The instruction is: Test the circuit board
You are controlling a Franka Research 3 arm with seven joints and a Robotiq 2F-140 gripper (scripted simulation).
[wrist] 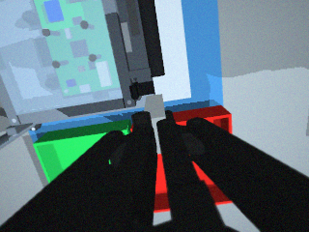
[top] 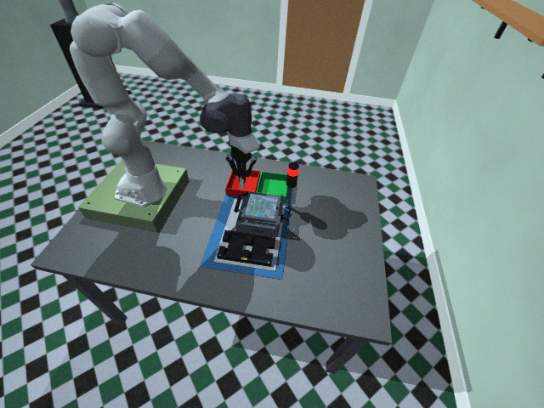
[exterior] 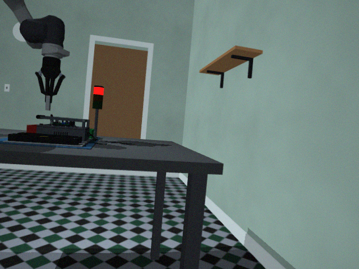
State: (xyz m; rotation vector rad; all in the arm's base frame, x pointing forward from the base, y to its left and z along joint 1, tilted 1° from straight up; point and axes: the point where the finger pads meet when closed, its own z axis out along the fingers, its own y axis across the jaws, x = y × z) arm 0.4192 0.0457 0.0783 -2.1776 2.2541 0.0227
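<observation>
The black latch hook lies 7 cm below my hand, 2 cm to the right of it and 2 cm ahead of it. Also, from my hand: tester lid 8 cm to the right, 8 cm ahead, 7 cm below; then tester plate 9 cm below, 8 cm ahead, 7 cm to the right; then green circuit board 8 cm below, 8 cm ahead, 7 cm to the right.
</observation>
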